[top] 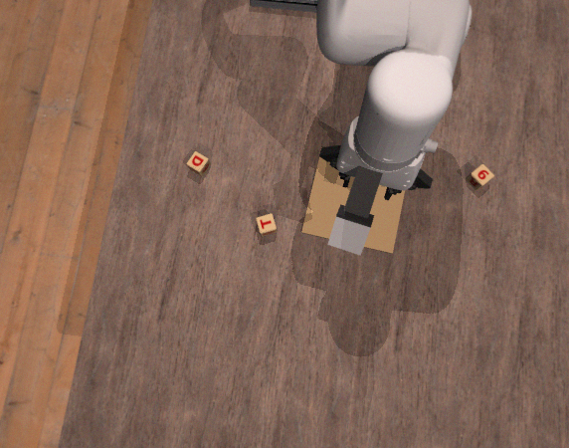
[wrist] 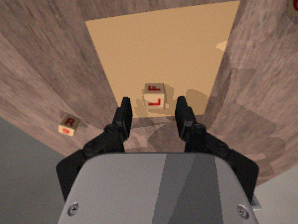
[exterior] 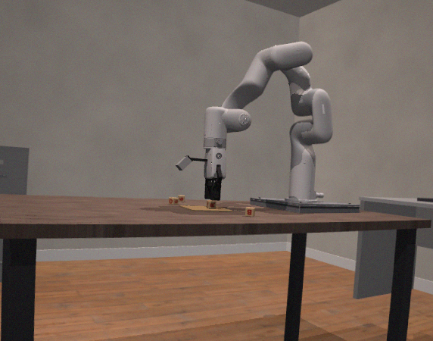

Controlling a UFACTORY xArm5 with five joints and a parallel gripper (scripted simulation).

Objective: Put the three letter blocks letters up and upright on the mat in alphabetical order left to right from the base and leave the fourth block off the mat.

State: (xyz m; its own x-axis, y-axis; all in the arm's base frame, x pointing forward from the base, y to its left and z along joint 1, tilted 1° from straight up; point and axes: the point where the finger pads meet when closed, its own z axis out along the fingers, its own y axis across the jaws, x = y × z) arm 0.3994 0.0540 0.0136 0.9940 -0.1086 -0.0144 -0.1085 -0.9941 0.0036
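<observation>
Now: the tan mat 20 mm ahead of my hand, 10 mm to the right of it and 50 mm below it.
</observation>
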